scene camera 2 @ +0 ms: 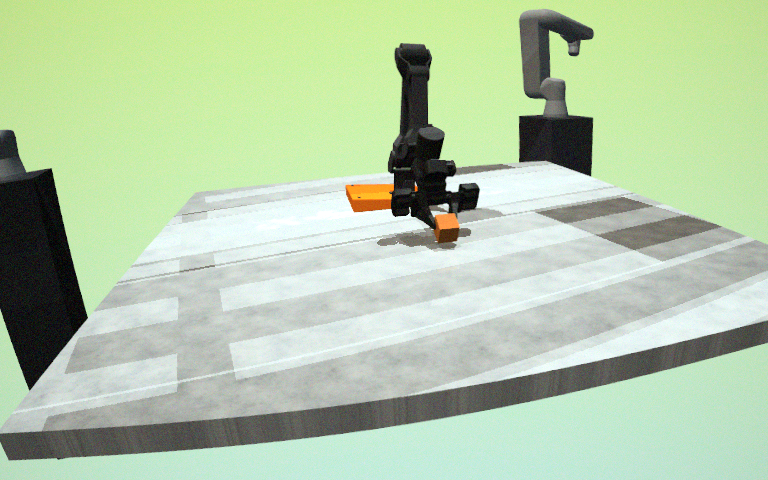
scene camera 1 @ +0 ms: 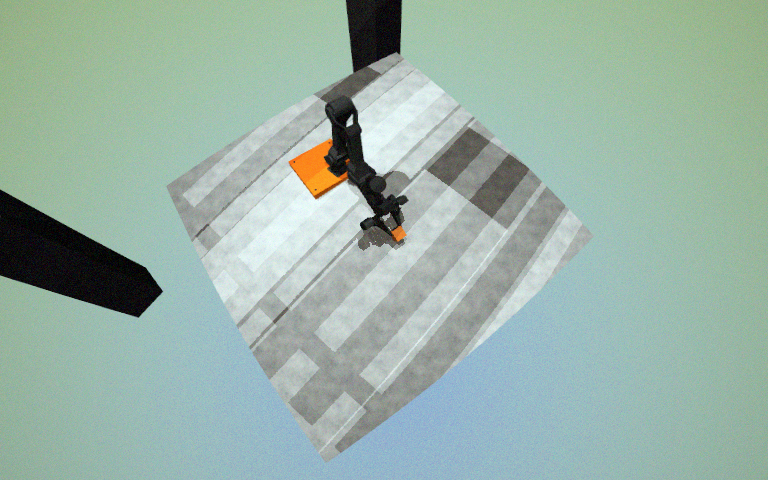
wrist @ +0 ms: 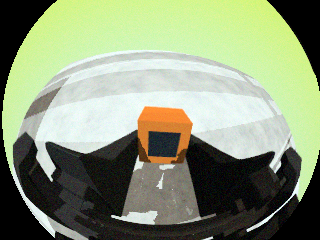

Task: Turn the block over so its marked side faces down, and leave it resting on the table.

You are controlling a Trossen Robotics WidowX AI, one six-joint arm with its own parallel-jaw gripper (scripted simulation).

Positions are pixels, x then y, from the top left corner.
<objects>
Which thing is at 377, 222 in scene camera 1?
My gripper.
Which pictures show my gripper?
Scene camera 2, scene camera 1 and the wrist view: all of them.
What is my gripper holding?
An orange block.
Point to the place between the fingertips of my gripper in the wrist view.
162, 136
</objects>
